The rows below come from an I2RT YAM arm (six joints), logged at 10 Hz.
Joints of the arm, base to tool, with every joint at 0 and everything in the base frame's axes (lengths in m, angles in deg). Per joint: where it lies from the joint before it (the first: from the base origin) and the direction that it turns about. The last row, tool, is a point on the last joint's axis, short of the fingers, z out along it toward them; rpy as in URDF.
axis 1: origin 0 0 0.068 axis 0 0 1
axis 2: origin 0.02 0.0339 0.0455 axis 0 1 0
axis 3: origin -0.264 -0.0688 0 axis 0 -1 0
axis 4: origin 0.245 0.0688 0.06 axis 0 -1 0
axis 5: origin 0.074 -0.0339 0.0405 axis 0 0 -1
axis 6: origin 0.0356 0 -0.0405 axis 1 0 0
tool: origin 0 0 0 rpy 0 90 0
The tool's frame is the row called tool.
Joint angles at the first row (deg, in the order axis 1, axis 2, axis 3, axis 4, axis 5, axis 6):
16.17, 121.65, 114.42, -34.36, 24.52, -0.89
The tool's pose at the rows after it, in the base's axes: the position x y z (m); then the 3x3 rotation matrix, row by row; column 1 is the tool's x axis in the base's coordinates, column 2 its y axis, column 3 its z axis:
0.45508 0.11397 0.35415; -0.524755 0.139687 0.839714; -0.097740 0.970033 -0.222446; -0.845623 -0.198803 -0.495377
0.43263 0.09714 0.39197; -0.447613 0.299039 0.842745; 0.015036 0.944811 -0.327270; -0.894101 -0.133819 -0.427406
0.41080 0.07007 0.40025; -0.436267 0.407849 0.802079; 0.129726 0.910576 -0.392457; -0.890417 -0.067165 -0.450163
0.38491 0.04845 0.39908; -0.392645 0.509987 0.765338; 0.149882 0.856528 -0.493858; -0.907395 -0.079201 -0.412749
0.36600 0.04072 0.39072; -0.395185 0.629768 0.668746; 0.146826 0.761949 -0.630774; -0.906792 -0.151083 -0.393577
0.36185 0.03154 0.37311; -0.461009 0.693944 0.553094; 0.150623 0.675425 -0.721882; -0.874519 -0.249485 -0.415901
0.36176 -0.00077 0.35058; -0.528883 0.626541 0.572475; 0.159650 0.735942 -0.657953; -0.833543 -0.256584 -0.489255
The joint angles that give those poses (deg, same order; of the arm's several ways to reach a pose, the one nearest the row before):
16.00, 116.12, 116.63, -34.10, 26.44, 3.24
15.12, 111.28, 117.25, -36.38, 32.40, 8.94
12.40, 106.10, 113.05, -39.73, 33.75, 15.37
10.46, 98.98, 103.38, -36.31, 38.65, 16.26
10.46, 95.72, 98.53, -38.75, 47.88, 18.80
9.50, 96.50, 97.39, -45.17, 53.44, 22.15
3.80, 94.14, 89.85, -38.55, 43.98, 15.67

